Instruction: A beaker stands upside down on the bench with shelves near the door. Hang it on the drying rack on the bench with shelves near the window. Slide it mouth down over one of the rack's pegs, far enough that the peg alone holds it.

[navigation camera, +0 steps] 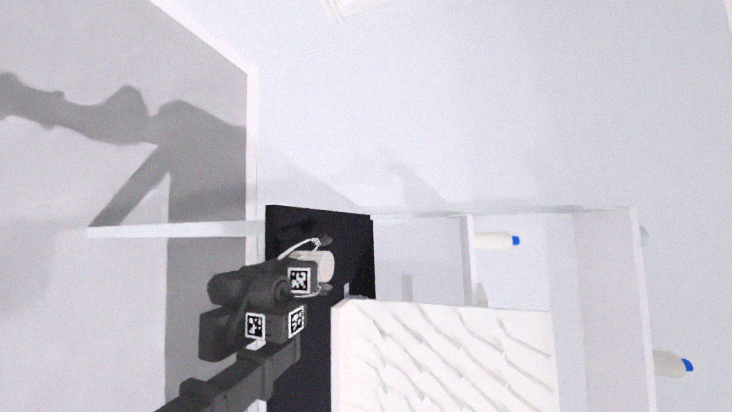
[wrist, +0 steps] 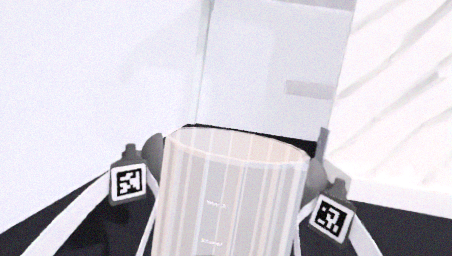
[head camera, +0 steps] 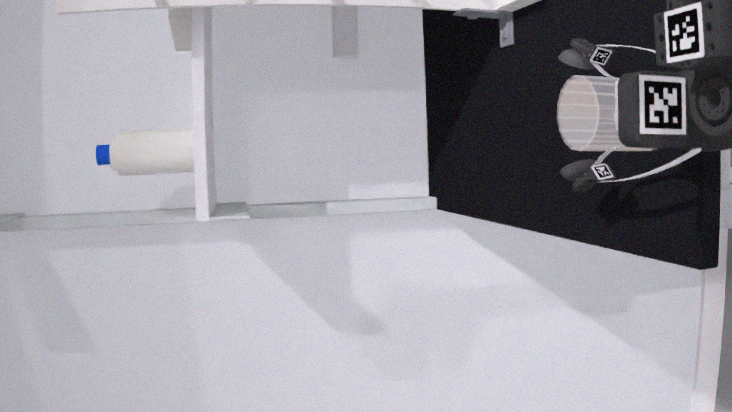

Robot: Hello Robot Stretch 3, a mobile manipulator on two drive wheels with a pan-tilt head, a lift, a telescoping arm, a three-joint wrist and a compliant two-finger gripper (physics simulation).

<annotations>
My gripper (wrist: 232,163): 0.18 m from the lens. A clear beaker (wrist: 216,184) is 0.09 m from the lens. A rack board (wrist: 397,149): 0.51 m from the lens. The marked spots on the rack board and the clear beaker are 0.44 m apart.
</annotations>
